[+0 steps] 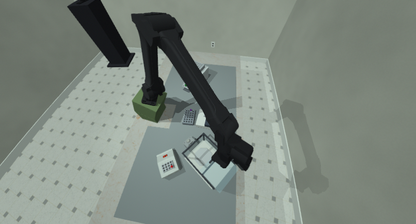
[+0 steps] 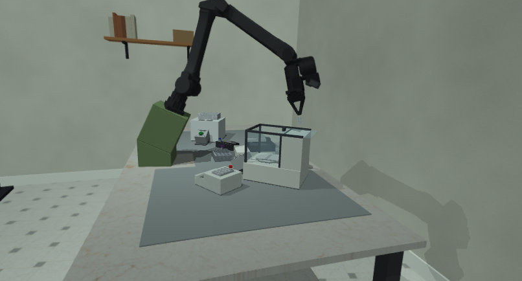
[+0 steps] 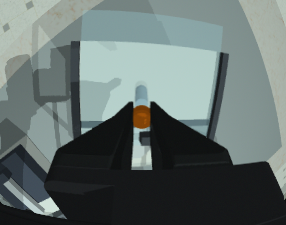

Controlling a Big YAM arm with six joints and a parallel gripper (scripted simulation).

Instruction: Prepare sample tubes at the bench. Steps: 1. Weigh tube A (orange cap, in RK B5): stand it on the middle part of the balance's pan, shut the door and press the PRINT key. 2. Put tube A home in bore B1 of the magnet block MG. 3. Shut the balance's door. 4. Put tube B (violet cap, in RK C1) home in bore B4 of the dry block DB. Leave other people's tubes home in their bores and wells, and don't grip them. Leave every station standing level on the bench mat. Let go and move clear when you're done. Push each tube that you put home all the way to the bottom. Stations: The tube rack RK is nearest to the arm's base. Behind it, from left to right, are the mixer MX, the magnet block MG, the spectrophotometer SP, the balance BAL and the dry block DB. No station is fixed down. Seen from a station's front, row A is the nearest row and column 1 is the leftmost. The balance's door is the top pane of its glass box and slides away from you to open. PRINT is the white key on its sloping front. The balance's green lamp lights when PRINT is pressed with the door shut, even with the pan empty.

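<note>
Right now the blue-capped tube is 580 mm to the left of my hand, 250 mm below it and 180 mm behind it. Round my hand: balance door: 70 mm below, 40 mm behind; red-capped tube: 290 mm behind, 220 mm below; balance pan: 200 mm below, 100 mm behind, 60 mm to the left.
</note>
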